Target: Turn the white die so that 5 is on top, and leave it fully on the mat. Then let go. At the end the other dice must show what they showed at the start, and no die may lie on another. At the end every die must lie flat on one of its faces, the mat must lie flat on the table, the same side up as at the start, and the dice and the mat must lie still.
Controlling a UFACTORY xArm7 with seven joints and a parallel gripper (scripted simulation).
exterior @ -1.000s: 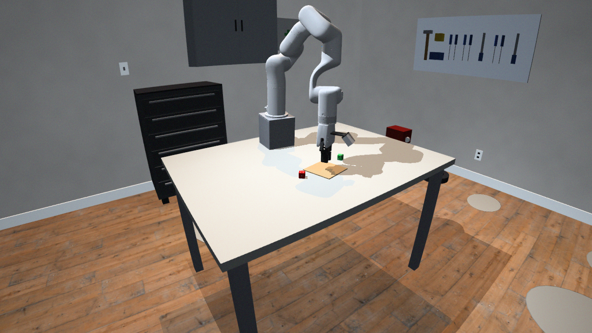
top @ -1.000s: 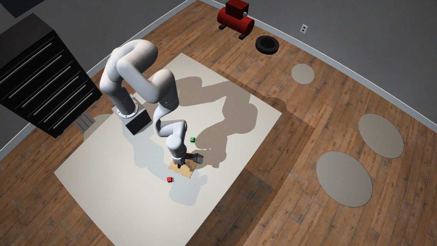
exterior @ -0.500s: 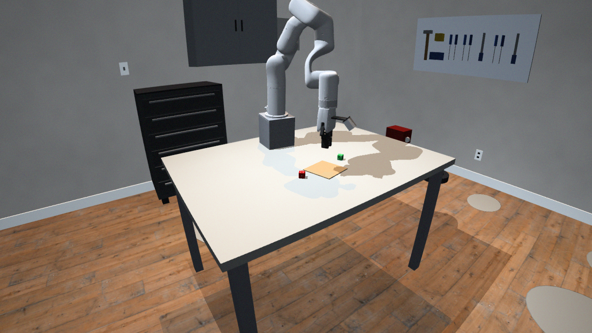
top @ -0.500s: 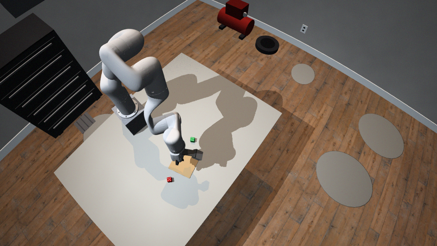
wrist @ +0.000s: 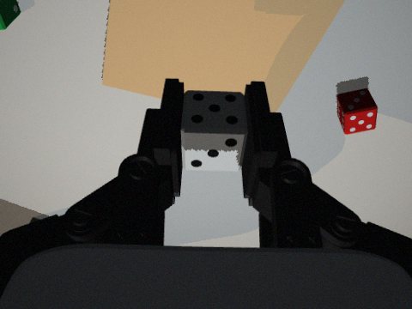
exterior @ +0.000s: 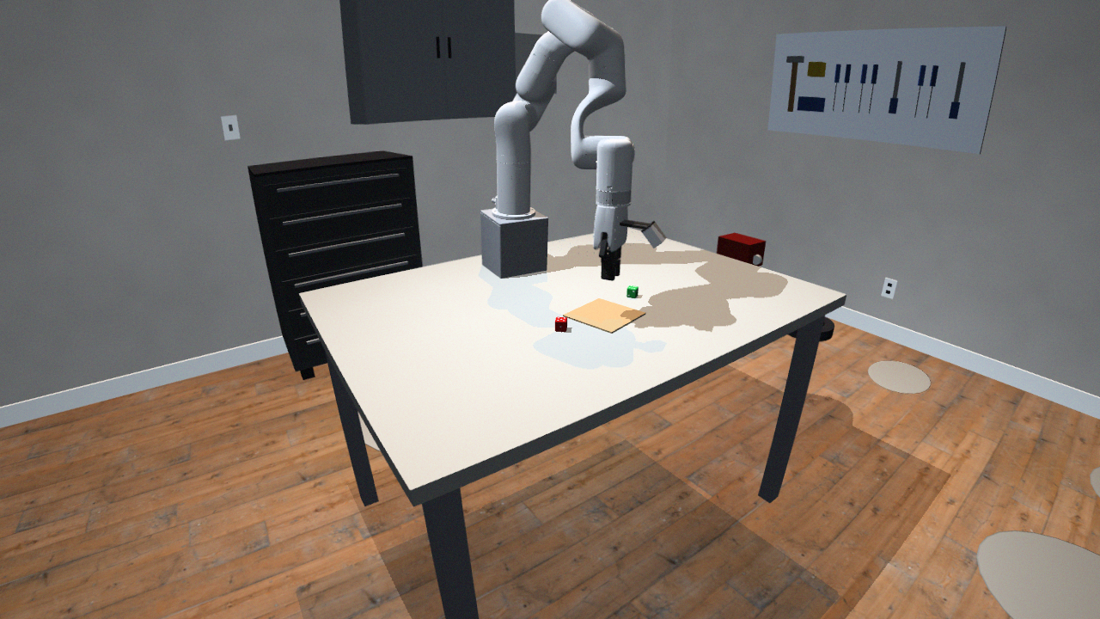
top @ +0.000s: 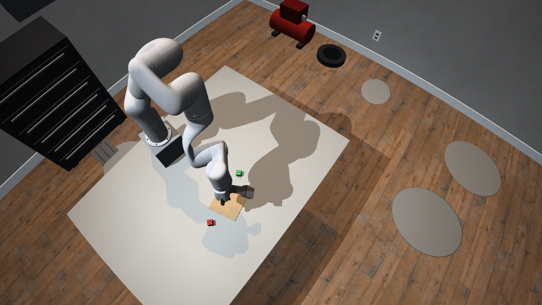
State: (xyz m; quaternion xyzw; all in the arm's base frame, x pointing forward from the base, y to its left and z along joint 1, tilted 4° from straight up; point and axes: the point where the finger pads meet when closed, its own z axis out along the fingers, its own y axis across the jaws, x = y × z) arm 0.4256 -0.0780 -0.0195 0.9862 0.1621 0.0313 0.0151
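Right now my hand is 1 cm above the white die. From my hand the other things lie so: green die 3 cm behind, 14 cm to the left, 10 cm below; then red die 3 cm behind, 13 cm to the right, 10 cm below; then tan mat 1 cm behind, 1 cm to the right, 11 cm below.
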